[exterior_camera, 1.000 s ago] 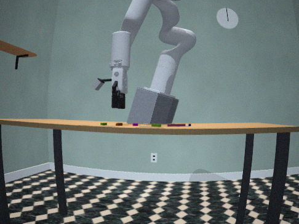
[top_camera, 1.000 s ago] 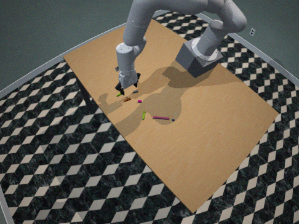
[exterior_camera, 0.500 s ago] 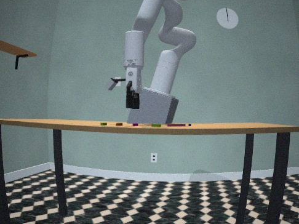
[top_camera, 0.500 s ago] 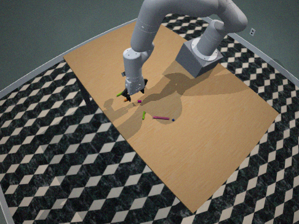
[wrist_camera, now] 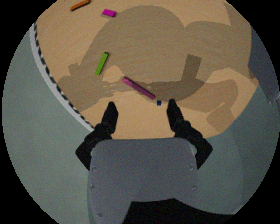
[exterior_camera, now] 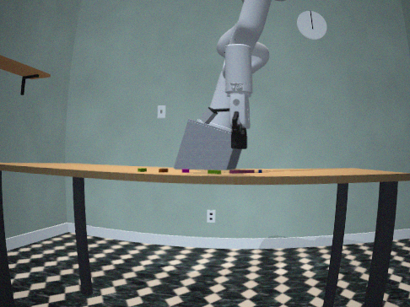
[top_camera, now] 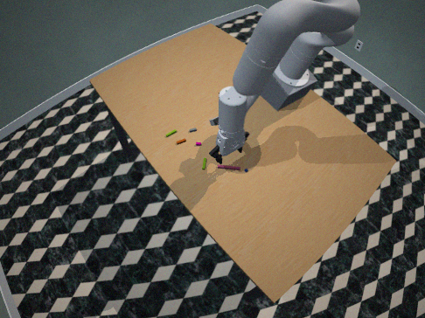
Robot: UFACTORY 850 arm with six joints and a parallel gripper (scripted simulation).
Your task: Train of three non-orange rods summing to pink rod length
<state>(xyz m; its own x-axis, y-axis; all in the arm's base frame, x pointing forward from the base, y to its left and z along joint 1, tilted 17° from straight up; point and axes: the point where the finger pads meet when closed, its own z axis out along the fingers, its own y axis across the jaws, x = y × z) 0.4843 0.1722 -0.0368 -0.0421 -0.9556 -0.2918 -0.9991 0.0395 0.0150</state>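
Right now my hand is 8 cm above the blue rod, 6 cm to the right of it and 4 cm past it. Also, from my hand: magenta rod 15 cm to the right, 8 cm below, 4 cm ahead; pink rod 8 cm below, 1 cm to the left; orange rod 21 cm to the right, 9 cm ahead, 8 cm below.
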